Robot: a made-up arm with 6 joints. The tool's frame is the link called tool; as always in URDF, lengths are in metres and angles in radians. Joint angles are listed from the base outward.
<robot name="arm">
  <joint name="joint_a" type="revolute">
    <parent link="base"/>
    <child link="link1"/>
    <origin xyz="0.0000 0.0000 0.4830"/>
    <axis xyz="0 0 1"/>
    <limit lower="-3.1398" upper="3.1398"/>
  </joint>
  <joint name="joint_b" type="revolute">
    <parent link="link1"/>
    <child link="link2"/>
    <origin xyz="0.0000 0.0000 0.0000"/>
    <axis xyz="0 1 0"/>
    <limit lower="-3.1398" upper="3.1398"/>
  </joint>
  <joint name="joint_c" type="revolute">
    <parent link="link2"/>
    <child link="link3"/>
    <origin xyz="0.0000 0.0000 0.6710"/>
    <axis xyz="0 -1 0"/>
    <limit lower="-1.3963" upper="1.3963"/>
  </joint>
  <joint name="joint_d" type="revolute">
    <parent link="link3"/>
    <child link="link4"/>
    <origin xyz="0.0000 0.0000 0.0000"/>
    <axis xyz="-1 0 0"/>
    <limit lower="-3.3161" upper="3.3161"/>
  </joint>
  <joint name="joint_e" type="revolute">
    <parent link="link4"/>
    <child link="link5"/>
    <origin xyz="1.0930 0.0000 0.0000"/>
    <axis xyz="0 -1 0"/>
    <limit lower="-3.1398" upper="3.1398"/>
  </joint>
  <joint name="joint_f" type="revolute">
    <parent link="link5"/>
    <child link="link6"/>
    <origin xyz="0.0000 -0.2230 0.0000"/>
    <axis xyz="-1 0 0"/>
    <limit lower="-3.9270" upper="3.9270"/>
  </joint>
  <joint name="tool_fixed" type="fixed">
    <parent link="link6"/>
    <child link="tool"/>
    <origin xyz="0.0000 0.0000 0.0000"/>
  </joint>
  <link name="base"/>
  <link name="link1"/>
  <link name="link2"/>
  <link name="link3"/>
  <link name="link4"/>
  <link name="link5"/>
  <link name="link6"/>
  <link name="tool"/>
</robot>
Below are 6 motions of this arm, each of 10 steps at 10 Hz.
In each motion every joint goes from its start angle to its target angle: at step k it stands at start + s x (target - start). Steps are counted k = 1, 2, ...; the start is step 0. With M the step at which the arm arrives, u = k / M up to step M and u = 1 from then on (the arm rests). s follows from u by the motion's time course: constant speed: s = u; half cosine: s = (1 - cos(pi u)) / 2; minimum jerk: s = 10 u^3 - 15 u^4 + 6 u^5.
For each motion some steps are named. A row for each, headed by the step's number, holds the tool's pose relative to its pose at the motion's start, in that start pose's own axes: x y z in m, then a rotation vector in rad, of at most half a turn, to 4 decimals.
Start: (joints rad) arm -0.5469 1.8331 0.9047 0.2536 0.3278 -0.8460
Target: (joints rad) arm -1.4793 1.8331 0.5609 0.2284 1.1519 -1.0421
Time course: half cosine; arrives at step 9
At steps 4, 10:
4: -0.2275 -0.4905 0.0398 0.2940 -0.3328 -0.0786
10: -0.6993 -0.9428 -0.1732 0.5894 -0.8845 -0.1998

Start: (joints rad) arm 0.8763 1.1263 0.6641 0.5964 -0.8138 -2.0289
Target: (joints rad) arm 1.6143 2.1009 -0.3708 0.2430 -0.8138 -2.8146
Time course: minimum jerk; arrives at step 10
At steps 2, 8, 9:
2: 0.0935 -0.0900 -0.1123 -0.0244 0.0221 -0.0977
8: 0.3443 -1.8786 -0.0399 -0.4147 -0.9780 -1.1318
9: 0.3058 -1.9136 0.0467 -0.4322 -1.0917 -1.1283

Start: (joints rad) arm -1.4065 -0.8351 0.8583 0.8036 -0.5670 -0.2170
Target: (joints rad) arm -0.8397 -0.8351 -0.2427 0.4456 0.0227 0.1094
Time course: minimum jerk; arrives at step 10
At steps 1, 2, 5, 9, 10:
1: 0.0071 0.0034 -0.0096 0.0005 0.0039 0.0090
2: 0.0457 0.0246 -0.0654 0.0040 0.0258 0.0609
5: 0.1930 0.3274 -0.5737 0.0976 0.1727 0.5226
9: -0.0713 0.7360 -1.0194 0.2888 0.2709 0.9869
10: -0.0794 0.7421 -1.0253 0.2925 0.2724 0.9943

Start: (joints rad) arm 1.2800 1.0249 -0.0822 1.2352 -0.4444 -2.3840
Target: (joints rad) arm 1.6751 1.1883 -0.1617 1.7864 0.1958 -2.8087
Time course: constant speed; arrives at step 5
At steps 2, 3, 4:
2: -0.0312 0.0058 -0.2617 -0.2135 0.2227 0.1898
3: -0.0499 -0.0153 -0.3896 -0.3257 0.3615 0.2417
4: -0.0695 -0.0524 -0.5125 -0.4416 0.5107 0.2598

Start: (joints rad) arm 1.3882 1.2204 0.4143 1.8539 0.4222 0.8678
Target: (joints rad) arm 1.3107 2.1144 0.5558 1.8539 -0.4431 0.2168
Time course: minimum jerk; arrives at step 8
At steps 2, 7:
2: 0.0714 0.0801 0.0787 0.1010 -0.0019 0.1002
7: 0.3299 0.6480 1.0125 0.6594 0.1655 0.9744

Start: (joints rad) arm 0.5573 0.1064 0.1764 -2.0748 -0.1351 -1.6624
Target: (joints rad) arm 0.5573 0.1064 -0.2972 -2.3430 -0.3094 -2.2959
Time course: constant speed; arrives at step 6
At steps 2, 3, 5, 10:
2: -0.0506 0.0689 0.1419 0.3209 -0.1117 0.0473
3: -0.0842 0.1006 0.2098 0.4826 -0.1581 0.0834
5: -0.1666 0.1577 0.3382 0.8062 -0.2289 0.1779
10: -0.2147 0.1827 0.3981 0.9672 -0.2517 0.2350

